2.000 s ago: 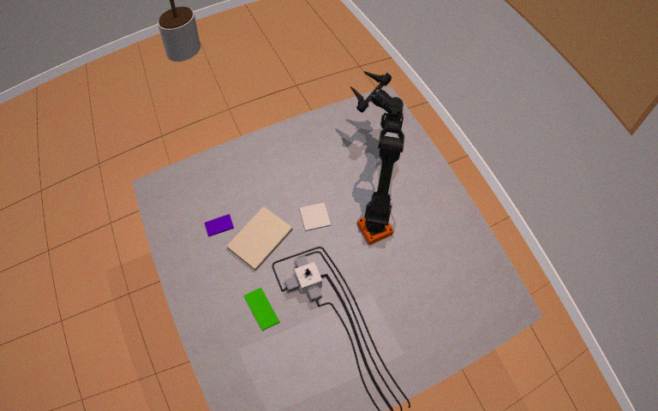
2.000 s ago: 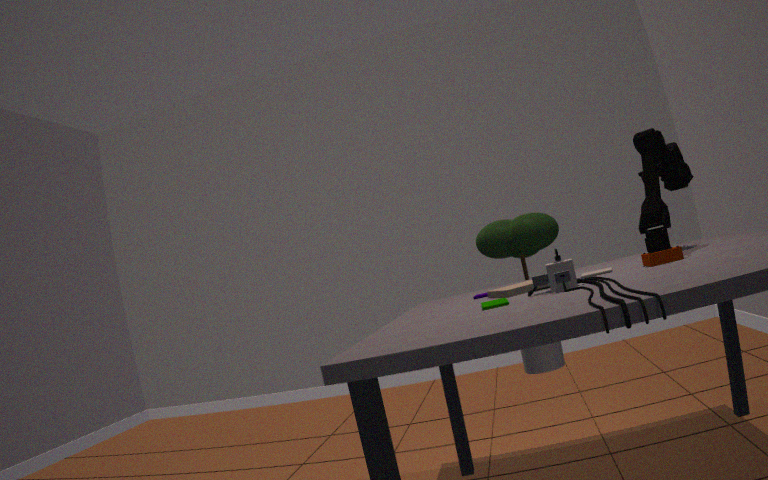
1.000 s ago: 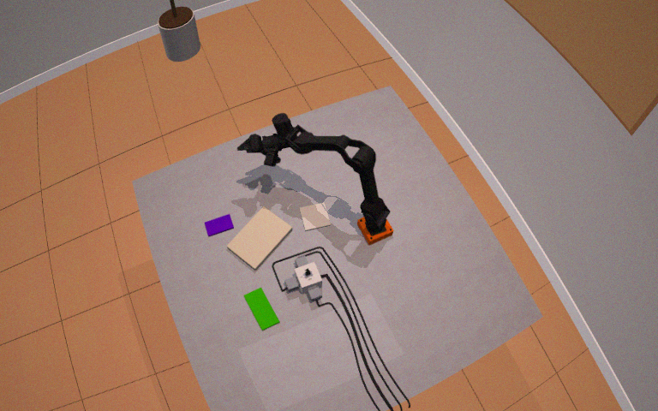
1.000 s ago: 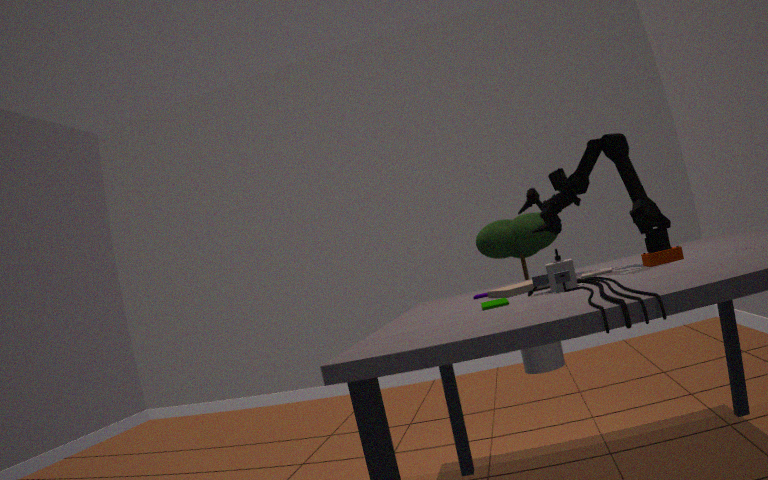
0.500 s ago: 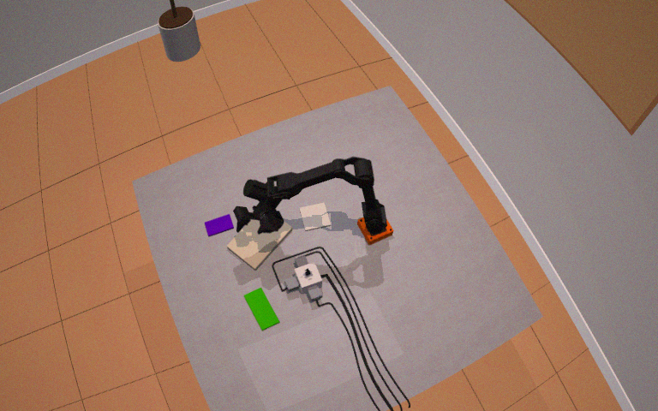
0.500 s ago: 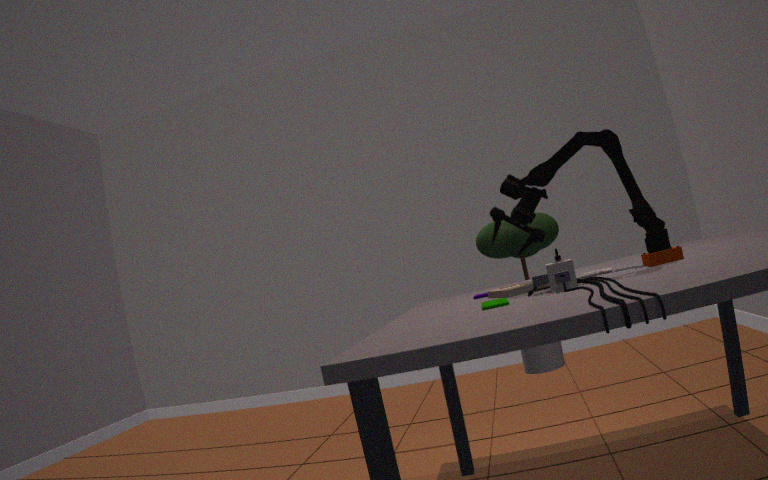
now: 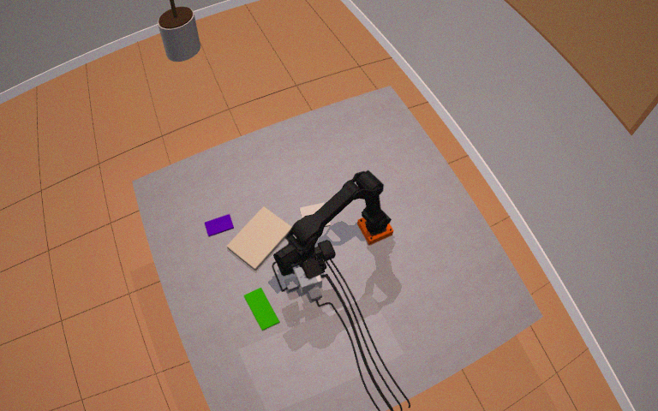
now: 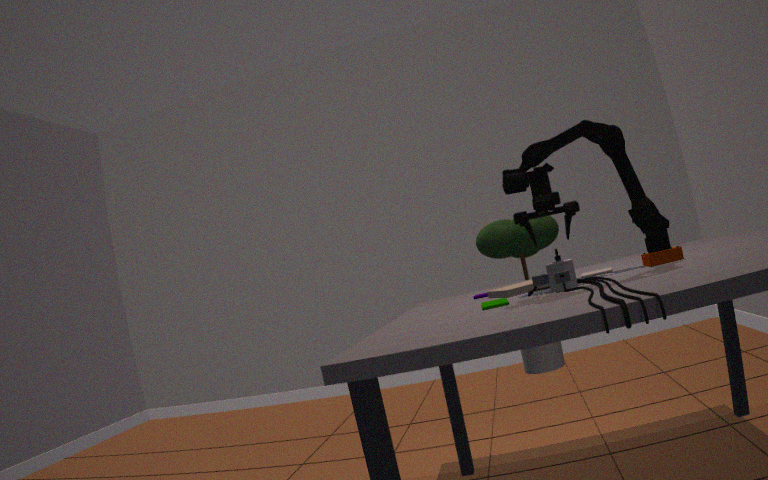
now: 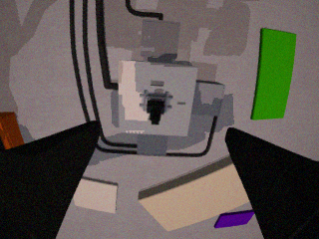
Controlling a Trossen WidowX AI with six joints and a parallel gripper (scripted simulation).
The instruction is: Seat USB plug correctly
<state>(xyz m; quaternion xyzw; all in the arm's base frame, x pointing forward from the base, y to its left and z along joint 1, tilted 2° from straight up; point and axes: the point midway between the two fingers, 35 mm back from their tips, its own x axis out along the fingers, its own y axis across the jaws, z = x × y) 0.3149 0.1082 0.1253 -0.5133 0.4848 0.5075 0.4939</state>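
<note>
Now: the dark USB plug 1 cm behind my gripper tip and 4 cm below it. Also, from my gripper tip: green flat block (19 cm ahead, 5 cm to the left, 13 cm below); then beige board (11 cm ahead, 22 cm to the right, 12 cm below); then purple block (25 cm ahead, 33 cm to the right, 13 cm below).
</note>
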